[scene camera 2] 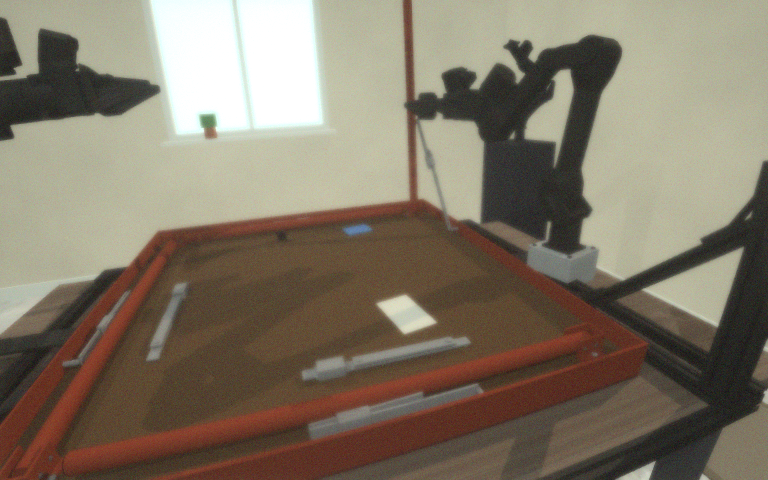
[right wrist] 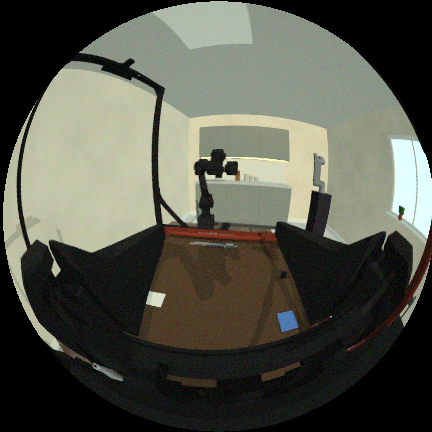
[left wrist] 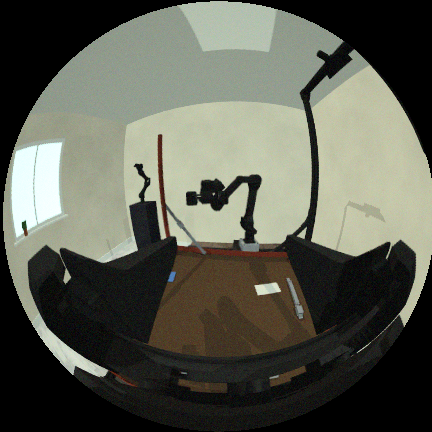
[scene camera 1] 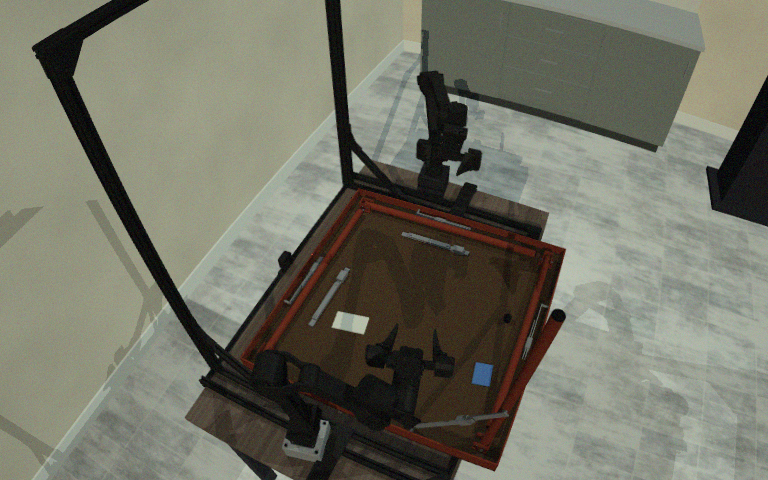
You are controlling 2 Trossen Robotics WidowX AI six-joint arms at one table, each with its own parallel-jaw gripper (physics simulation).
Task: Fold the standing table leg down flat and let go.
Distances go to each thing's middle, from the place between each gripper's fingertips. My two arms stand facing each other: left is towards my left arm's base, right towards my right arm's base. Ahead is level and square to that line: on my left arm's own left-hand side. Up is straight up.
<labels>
Now: the white card (scene camera 2: pixel 406 314) 240 mm behind my right hand, 140 mm to the left of it and 330 mm below it.
Now: left hand 37 cm above the white card, 32 cm to the left of it and 16 cm past it.
</labels>
